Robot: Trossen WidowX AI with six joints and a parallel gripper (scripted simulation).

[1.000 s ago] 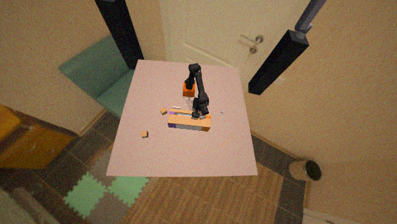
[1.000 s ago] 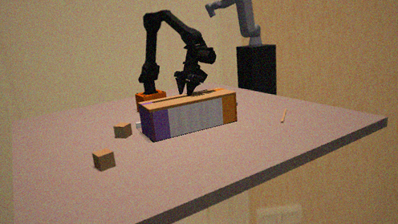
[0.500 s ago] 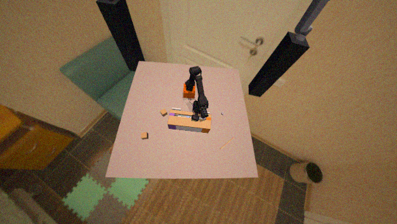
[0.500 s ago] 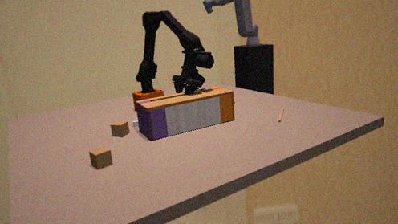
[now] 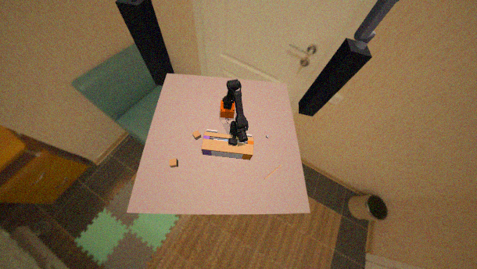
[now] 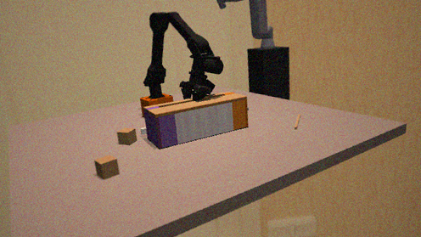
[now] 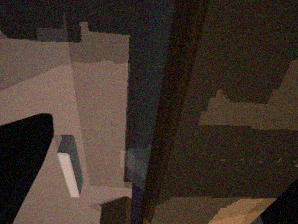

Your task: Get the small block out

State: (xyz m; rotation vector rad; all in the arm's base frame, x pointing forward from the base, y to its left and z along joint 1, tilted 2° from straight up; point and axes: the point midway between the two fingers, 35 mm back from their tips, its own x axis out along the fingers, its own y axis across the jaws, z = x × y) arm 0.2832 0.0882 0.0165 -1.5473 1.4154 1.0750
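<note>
Now: the box 30 mm ahead of my gripper tip and 30 mm below it. Also, from my gripper tip: thin wooden stick (180 mm ahead, 400 mm to the left, 90 mm below).
</note>
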